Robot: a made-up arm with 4 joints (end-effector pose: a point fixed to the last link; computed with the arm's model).
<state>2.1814 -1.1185 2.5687 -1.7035</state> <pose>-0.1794 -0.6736 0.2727 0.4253 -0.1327 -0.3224</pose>
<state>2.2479 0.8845 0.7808 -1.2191</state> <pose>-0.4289 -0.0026 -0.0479 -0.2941 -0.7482 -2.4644</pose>
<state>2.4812 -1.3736 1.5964 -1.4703</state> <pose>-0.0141 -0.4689 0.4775 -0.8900 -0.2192 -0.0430</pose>
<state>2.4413 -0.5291 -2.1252 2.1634</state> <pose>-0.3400 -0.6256 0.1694 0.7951 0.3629 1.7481</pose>
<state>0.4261 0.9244 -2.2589 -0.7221</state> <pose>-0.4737 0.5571 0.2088 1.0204 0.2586 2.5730</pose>
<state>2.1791 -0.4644 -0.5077 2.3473</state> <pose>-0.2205 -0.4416 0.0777 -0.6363 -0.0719 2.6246</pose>
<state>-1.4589 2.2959 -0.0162 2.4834</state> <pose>-0.0544 -0.2809 0.5110 1.4708 -0.0081 -0.1877</pose>
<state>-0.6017 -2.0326 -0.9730 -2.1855</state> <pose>0.1878 0.4492 0.3144 -0.3027 0.2109 -0.4605</pose>
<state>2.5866 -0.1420 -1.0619 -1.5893</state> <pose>-0.3211 -0.4928 0.1446 -2.8488 -1.0175 -1.3157</pose>
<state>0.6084 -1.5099 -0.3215 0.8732</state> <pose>0.0724 0.1008 -0.2160 -2.0586 -0.4350 2.5025</pose>
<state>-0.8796 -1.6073 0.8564 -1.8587</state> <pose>0.1007 0.3926 0.1140 1.7231 -0.0691 0.2564</pose>
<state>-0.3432 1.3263 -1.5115 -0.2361</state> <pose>-0.3175 0.3614 0.6054 1.2716 -0.2225 1.7910</pose>
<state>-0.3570 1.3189 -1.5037 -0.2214</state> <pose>-0.3194 0.3559 0.6075 1.2671 -0.2316 1.7739</pose>
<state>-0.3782 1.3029 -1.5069 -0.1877</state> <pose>-0.3239 0.3481 0.6117 1.2552 -0.2629 1.7408</pose>
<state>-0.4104 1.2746 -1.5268 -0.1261</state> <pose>-0.3325 0.3370 0.6188 1.2361 -0.3294 1.6847</pose>
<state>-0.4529 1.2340 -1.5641 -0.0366</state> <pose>-0.3451 0.3227 0.6280 1.2188 -0.4342 1.6064</pose>
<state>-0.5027 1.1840 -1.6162 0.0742</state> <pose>-0.3610 0.3062 0.6380 1.2171 -0.5719 1.5094</pose>
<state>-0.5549 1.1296 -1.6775 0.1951</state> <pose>-0.3786 0.2892 0.6472 1.2457 -0.7269 1.3950</pose>
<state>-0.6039 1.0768 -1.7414 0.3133</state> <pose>-0.3960 0.2736 0.6544 1.3160 -0.8784 1.2608</pose>
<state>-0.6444 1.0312 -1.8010 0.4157</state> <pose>-0.4114 0.2612 0.6595 1.4278 -1.0049 1.1084</pose>
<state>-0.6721 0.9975 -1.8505 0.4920</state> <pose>-0.4232 0.2531 0.6624 1.5585 -1.0928 0.9572</pose>
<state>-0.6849 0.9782 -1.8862 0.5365</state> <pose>-0.4306 0.2495 0.6639 1.6609 -1.1415 0.8488</pose>
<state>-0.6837 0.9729 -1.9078 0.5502</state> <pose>-0.4335 0.2501 0.6643 1.6977 -1.1603 0.8157</pose>
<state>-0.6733 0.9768 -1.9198 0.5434</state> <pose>-0.4336 0.2535 0.6641 1.6791 -1.1616 0.8431</pose>
